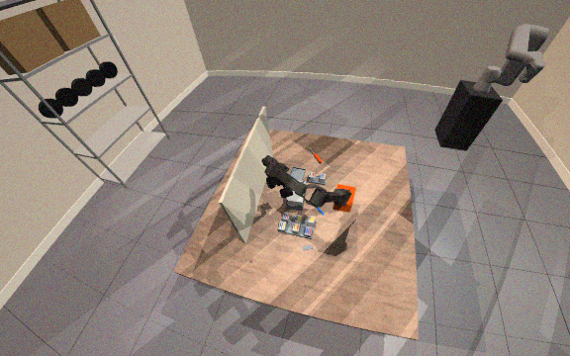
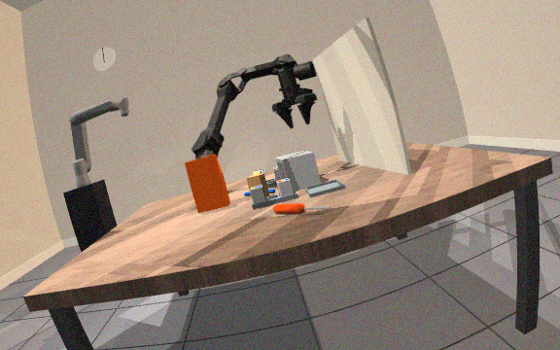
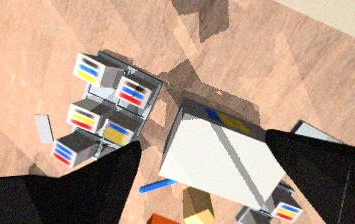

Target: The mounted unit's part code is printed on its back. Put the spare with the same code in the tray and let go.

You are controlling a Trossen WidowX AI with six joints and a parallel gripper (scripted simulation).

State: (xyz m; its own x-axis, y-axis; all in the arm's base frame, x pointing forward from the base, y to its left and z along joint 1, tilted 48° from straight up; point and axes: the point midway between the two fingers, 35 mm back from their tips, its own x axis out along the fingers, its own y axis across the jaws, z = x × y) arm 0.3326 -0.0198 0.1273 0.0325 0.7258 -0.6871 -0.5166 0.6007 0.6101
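Right now the grey spare is 14 cm below my gripper tip, 10 cm behind it and 9 cm to the left of it. The rest, counted from my gripper tip: grey mounted unit (13 cm below, 7 cm to the right, 5 cm behind); white panel (19 cm ahead, 6 cm to the right, 4 cm above); grey tray (27 cm to the right, 18 cm below, 1 cm behind).
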